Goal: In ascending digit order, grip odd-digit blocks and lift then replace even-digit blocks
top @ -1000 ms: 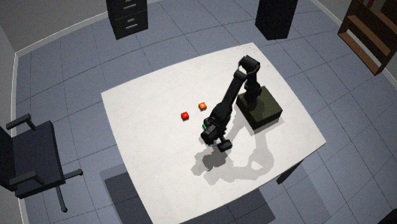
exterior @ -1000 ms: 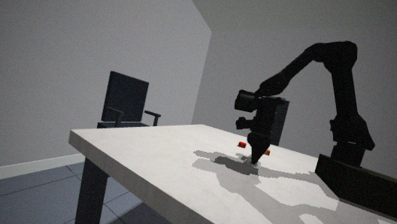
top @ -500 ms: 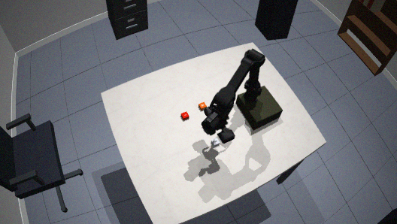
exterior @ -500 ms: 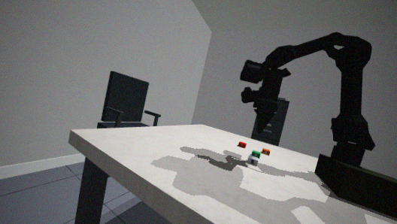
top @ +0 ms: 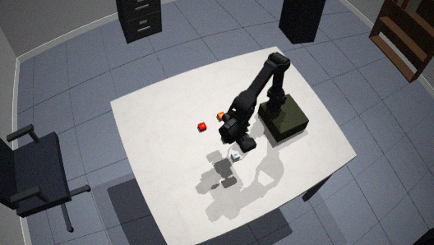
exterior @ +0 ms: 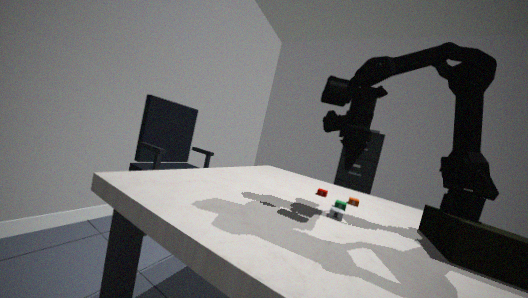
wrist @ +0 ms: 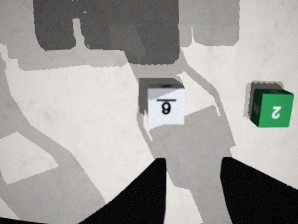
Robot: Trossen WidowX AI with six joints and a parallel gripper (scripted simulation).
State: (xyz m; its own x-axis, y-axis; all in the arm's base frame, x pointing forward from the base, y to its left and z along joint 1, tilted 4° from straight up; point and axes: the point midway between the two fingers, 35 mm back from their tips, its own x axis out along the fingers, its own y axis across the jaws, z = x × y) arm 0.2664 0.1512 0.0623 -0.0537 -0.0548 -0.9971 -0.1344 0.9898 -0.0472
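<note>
Now: gripper tip 20 mm past the orange block, 210 mm to the left of it and 110 mm above it. From my gripper tip the other things lie so: white block (10 mm to the left, 110 mm below); green block (10 mm ahead, 90 mm to the right, 110 mm below); red block (90 mm ahead, 180 mm to the right, 110 mm below).
</note>
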